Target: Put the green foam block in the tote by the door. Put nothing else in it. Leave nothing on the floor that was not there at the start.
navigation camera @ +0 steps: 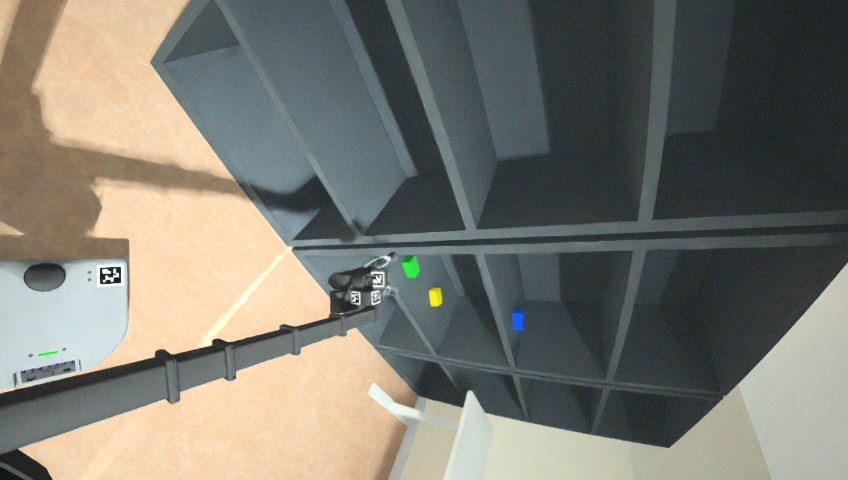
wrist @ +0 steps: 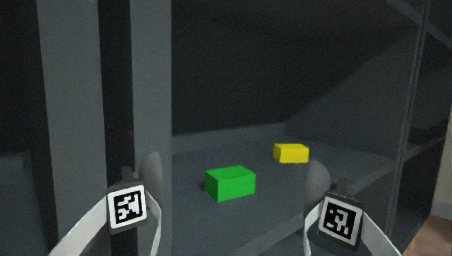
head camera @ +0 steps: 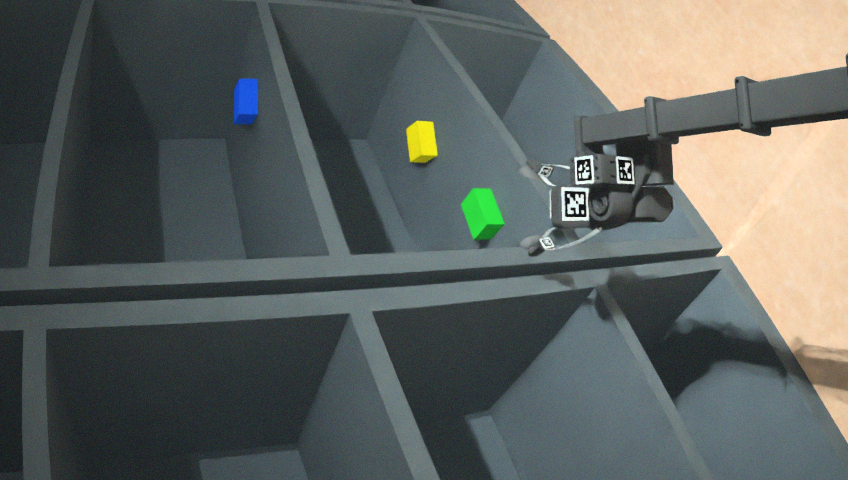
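Where they show: gripper, fingertip midpoint: (navigation camera: pixel 396 273) (head camera: pixel 524 207); robot's base, link origin: (navigation camera: pixel 46 275).
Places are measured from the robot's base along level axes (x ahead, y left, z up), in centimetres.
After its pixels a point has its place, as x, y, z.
Observation:
The green foam block (head camera: pixel 482 214) @[-2.1, -108.6, 57.9] (navigation camera: pixel 410 266) @[-2.0, -108.5, 57.5] (wrist: pixel 230 184) lies on a board of the dark grey shelf unit (head camera: pixel 178 268) (navigation camera: pixel 559 227) (wrist: pixel 152 75), close to an upright. My gripper (head camera: pixel 528 208) @[-2.5, -79.6, 69.6] (navigation camera: pixel 390 273) @[-2.5, -79.6, 69.6] (wrist: pixel 233 176) @[-2.5, -79.6, 69.6] is open at the shelf's front edge. The green block is ahead of the fingertips, apart from them, and shows between them in the wrist view. In that view the left finger overlaps the upright's front edge. The tote and the door cannot be made out in these views.
A yellow block (head camera: pixel 421 141) @[-20.7, -134.5, 57.4] (navigation camera: pixel 435 296) @[-20.3, -134.4, 57.1] (wrist: pixel 291 153) lies beyond the green one, toward the right in the wrist view. A blue block (head camera: pixel 245 101) @[-29.1, -134.1, 102.0] (navigation camera: pixel 518 319) @[-29.1, -134.2, 101.9] is in another compartment. A white panel (navigation camera: pixel 470 440) @[-111.2, -148.3, 72.0] stands past the shelf's end. My arm (head camera: pixel 702 104) @[-11.1, -35.7, 81.2] (navigation camera: pixel 261 350) @[-10.2, -23.9, 81.4] reaches over the floor.

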